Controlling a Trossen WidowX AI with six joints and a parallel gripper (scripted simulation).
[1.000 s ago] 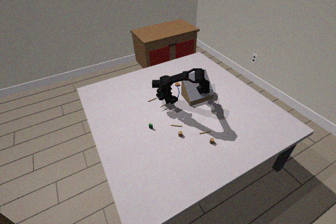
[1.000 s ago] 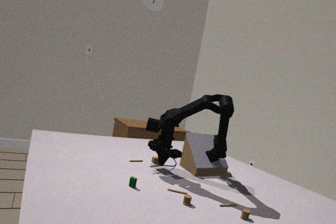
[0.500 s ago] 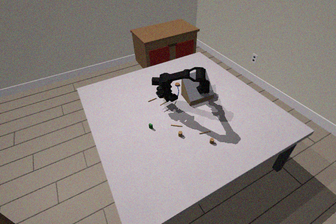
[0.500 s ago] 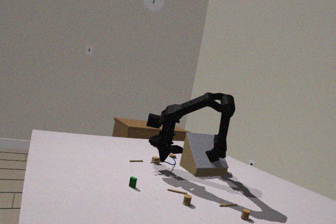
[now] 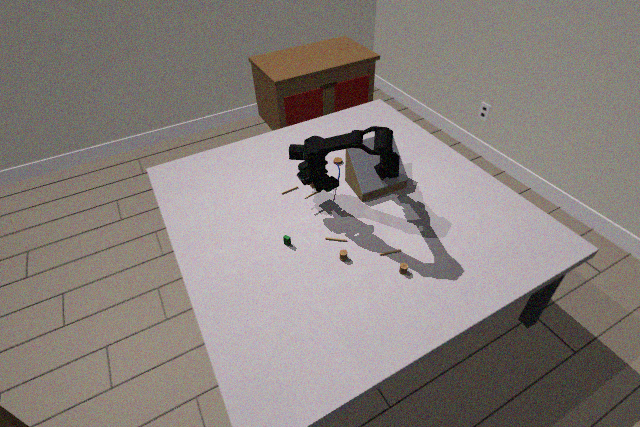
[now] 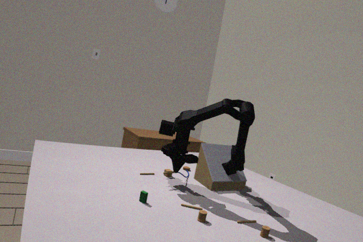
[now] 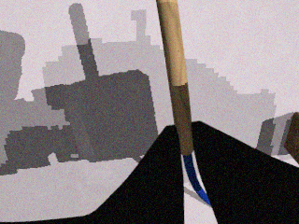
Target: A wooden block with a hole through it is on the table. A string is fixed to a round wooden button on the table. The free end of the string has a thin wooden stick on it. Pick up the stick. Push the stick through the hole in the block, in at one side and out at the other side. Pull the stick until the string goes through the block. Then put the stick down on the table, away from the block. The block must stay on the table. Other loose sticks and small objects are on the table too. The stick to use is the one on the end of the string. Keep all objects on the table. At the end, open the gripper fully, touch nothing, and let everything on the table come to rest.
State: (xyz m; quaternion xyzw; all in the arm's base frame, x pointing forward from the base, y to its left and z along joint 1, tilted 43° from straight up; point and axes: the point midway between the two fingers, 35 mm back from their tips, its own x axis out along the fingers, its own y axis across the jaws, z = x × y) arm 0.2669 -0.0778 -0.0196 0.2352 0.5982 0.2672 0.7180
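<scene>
The wooden block is 4 cm behind my gripper tip, 10 cm to the right of it and 4 cm below it. The rest, counted from my gripper tip: green cube: 22 cm ahead, 13 cm to the left, 4 cm below; then round wooden button: 22 cm behind, 18 cm to the right, 5 cm below.
</scene>
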